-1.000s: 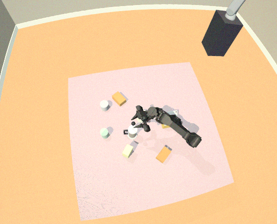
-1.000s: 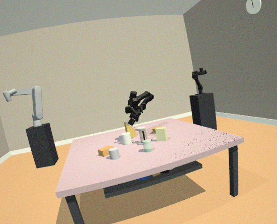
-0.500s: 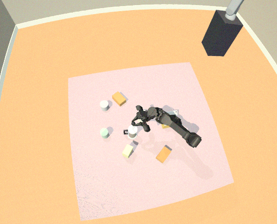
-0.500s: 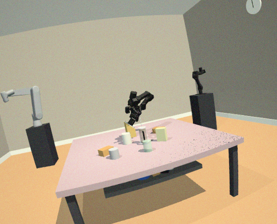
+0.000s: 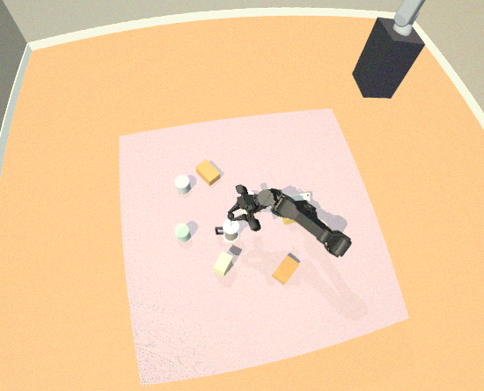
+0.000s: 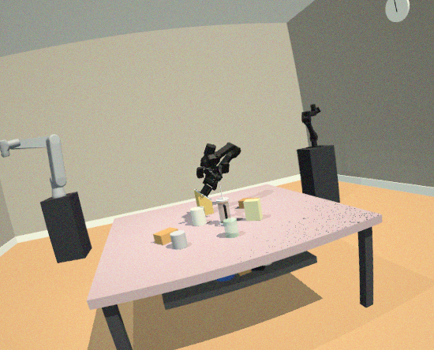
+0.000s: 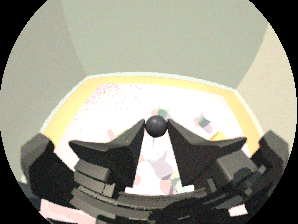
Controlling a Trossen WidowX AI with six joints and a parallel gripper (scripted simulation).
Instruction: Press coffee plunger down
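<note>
The coffee press lies 130 mm below my gripper tip and 10 mm ahead of it. From my gripper tip the other things lie so: green cylinder: 220 mm below, 210 mm ahead, 20 mm to the right; then pale yellow block: 200 mm below, 150 mm to the left, 40 mm ahead.
</note>
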